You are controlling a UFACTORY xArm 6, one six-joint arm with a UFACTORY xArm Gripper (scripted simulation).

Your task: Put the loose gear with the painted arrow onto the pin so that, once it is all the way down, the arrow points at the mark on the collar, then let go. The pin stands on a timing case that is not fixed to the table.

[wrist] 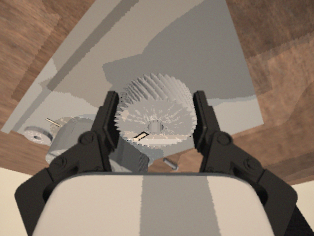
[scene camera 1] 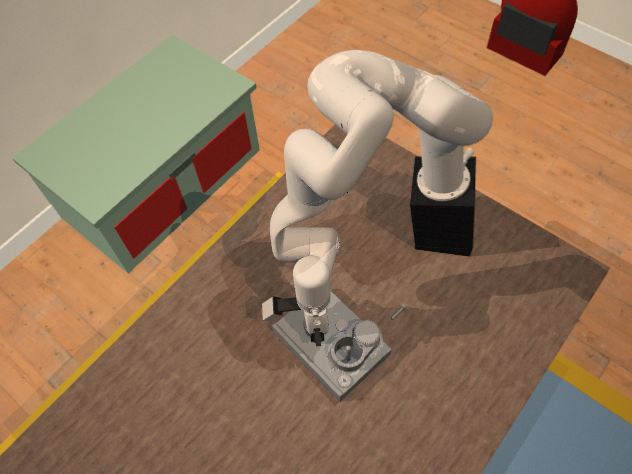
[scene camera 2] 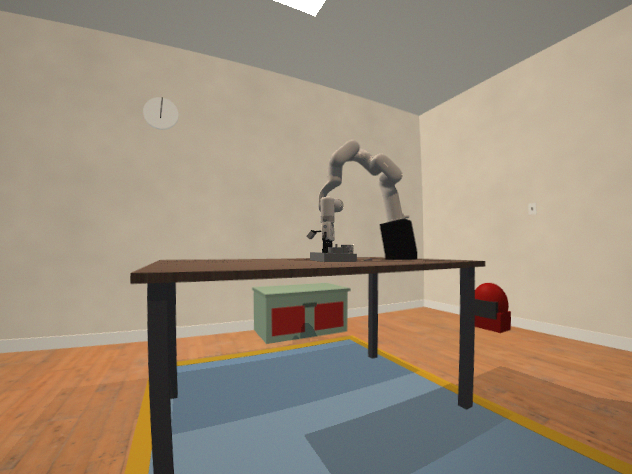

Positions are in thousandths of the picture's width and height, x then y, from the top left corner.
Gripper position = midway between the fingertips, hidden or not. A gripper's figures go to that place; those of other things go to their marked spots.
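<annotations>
My gripper (wrist: 498, 439) is here, and it is 0.13 m from the lens. Then there is a timing case (wrist: 326, 227), which I see 0.11 m from the lens.
</annotations>
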